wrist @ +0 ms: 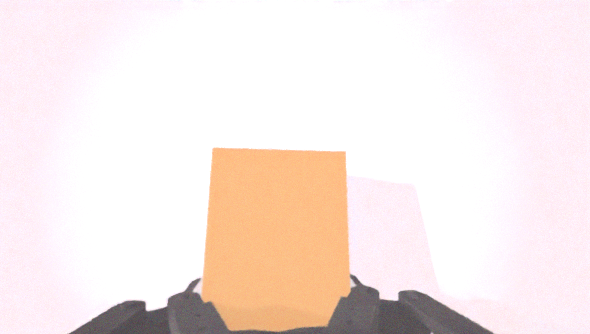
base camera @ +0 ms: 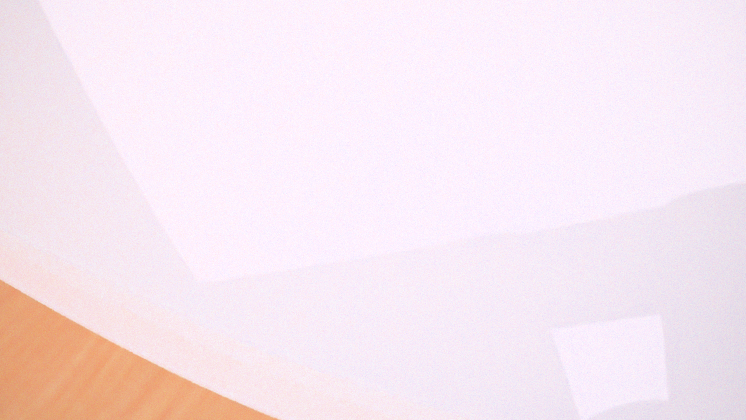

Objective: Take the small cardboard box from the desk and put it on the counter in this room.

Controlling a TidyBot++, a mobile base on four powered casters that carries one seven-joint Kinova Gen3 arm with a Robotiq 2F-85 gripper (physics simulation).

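Places are measured from the arm's base along level axes (x ahead, y up, z right), in metres.
Pixels of known places: gripper, fingertip midpoint: [wrist: 275,283].
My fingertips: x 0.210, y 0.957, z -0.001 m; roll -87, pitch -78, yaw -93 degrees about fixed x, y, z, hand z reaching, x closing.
Behind a point stands the place of what it marks.
The small cardboard box [wrist: 278,225] @(x 0.168, y 0.996, z 0.007 m) shows as a plain orange-tan face at the lower middle of the wrist view. My gripper [wrist: 275,283] @(x 0.210, y 0.957, z -0.001 m) is shut on it, with one dark finger at each side of its lower part. Behind the box is a bright, white surface. The gripper and the box do not show in the base camera view. The desk and the counter cannot be made out in either view.
In the base camera view a pale wall [base camera: 391,130] @(x 0.230, y -0.122, z 0.012 m) fills most of the picture, with lit and shaded patches. A light baseboard [base camera: 130,323] @(x 0.276, y -0.330, z -0.169 m) runs along its foot. Wooden floor [base camera: 93,380] @(x 0.252, y -0.397, z -0.222 m) shows at the lower left.
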